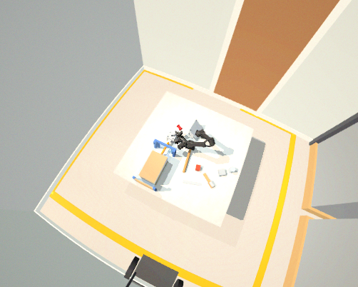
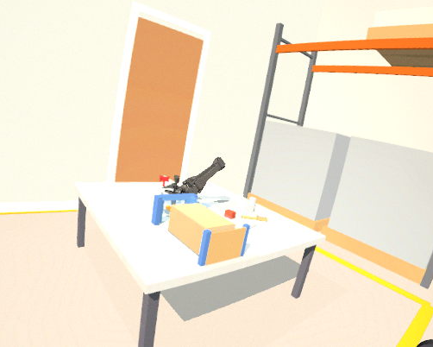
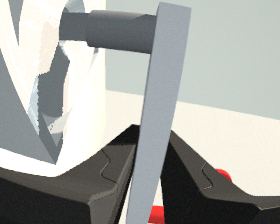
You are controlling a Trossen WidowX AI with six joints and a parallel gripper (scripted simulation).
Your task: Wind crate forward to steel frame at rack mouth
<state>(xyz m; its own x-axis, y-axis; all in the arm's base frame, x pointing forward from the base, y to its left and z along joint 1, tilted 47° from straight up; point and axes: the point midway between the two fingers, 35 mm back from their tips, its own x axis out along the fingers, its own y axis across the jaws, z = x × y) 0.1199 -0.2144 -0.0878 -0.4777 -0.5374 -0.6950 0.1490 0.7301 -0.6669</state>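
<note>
Now: the red grip 4 cm to the left of my gripper tip, 4 cm behind it and 4 cm above it. The rest, counted from my gripper tip: winch: 10 cm below, 3 cm to the right, 3 cm ahead; then winch handle: 1 cm to the left, 1 cm behind, 1 cm above; then cubby: 45 cm ahead, 5 cm to the right, 5 cm below.
</note>
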